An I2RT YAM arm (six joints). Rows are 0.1 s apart.
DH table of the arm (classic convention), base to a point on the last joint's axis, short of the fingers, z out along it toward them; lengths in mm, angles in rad. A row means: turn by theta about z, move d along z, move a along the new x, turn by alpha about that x. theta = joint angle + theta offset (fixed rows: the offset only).
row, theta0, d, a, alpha
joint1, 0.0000, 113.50, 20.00, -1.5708
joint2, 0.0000, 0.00, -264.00, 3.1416
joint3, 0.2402, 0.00, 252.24, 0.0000
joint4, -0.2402, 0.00, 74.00, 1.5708
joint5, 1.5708, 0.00, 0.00, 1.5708
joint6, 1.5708, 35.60, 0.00, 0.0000
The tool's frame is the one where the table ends.
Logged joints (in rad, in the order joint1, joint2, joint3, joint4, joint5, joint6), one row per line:
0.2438 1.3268 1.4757 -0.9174 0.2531 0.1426
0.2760 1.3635 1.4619 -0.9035 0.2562 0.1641
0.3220 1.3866 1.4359 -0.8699 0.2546 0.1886
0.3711 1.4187 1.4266 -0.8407 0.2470 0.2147
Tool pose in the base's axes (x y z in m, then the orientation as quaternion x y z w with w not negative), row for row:
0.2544 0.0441 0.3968 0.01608 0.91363 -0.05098 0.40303
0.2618 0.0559 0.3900 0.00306 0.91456 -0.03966 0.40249
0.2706 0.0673 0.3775 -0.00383 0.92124 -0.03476 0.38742
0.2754 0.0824 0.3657 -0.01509 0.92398 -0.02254 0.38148
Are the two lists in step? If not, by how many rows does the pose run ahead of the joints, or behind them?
The pose runs 1 row behind the joints: the pose in row i belongs to the joints in row i - 1.
